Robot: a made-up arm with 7 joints. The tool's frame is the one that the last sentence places.
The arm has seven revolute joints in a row. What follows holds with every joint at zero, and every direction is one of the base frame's. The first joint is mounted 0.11 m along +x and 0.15 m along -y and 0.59 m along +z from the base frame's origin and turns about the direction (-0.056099, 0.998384, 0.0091), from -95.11 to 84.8 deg. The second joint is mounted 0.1 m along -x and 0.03 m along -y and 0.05 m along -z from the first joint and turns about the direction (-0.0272, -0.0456, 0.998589), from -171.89 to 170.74 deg. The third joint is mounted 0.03 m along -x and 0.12 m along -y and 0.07 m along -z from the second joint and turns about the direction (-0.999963, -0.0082, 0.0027), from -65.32 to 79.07 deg. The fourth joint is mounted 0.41 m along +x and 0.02 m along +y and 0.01 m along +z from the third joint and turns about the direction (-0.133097, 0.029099, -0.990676), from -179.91 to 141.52 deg. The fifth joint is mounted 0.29 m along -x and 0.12 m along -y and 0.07 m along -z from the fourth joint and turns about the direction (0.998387, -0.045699, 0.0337), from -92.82 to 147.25 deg. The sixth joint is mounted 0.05 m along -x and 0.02 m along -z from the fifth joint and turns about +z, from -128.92 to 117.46 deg. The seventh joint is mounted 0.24 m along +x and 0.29 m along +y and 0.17 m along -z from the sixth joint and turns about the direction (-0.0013, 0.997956, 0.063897), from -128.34 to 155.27 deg. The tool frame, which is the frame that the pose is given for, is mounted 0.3 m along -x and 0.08 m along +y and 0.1 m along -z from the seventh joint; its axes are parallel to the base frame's.
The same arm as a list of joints. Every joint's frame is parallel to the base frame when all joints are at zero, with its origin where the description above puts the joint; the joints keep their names.
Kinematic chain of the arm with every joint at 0, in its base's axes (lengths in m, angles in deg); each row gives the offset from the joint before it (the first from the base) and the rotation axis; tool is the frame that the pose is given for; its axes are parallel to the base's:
joint 1: xyz 0.11 -0.15 0.59 axis -0.056099 0.998384 0.0091
joint 2: xyz -0.1 -0.03 -0.05 axis -0.0272 -0.0456 0.998589
joint 3: xyz -0.03 -0.12 -0.07 axis -0.999963 -0.0082 0.0027
joint 4: xyz 0.41 0.02 0.01 axis -0.133097 0.029099 -0.990676
joint 5: xyz -0.29 -0.12 -0.07 axis 0.998387 -0.045699 0.0337
joint 6: xyz -0.05 0 -0.02 axis +z
joint 7: xyz 0.24 0.29 -0.17 axis -0.0013 0.997956 0.063897
tool: xyz -0.3 0.08 -0.1
Joint limits (deg, base to tool): -95.11..84.8 -171.89..170.74 -65.32..79.07 -179.91..141.52 -92.82..147.25 -128.92..117.46 -128.34..155.27

